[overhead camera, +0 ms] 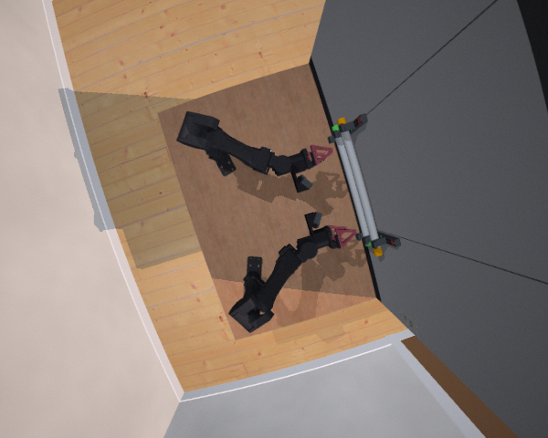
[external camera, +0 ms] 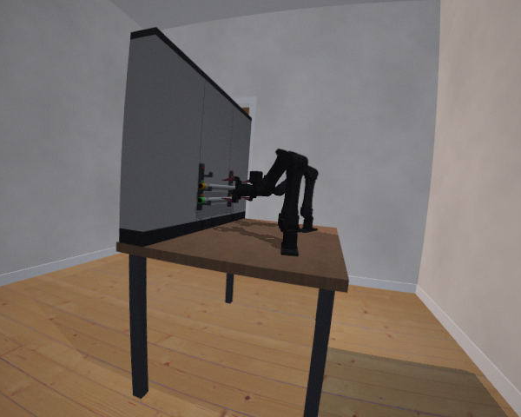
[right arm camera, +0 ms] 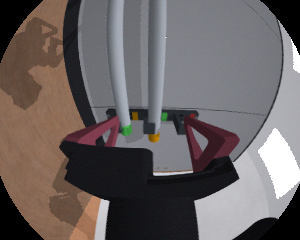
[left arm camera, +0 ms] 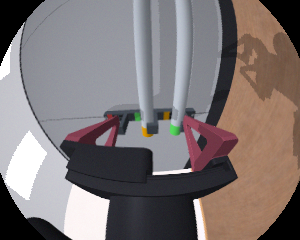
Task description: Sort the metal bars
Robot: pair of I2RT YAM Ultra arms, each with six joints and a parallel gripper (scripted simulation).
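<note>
Right now my left hand is 9 cm short of the metal bar, 15 cm to the left of it and 1 cm below it. Round my left hand: green-ended bar (9 cm ahead, 14 cm to the right, 7 cm below); grey wall panel (19 cm ahead, 13 cm to the right, 18 cm above).
My right gripper is now 14 cm to the right of the metal bar, 8 cm short of it and 1 cm below it. Also, from my right hand: green-ended bar 15 cm to the left, 8 cm ahead, 7 cm below; then grey wall panel 18 cm above, 17 cm to the left, 17 cm ahead.
</note>
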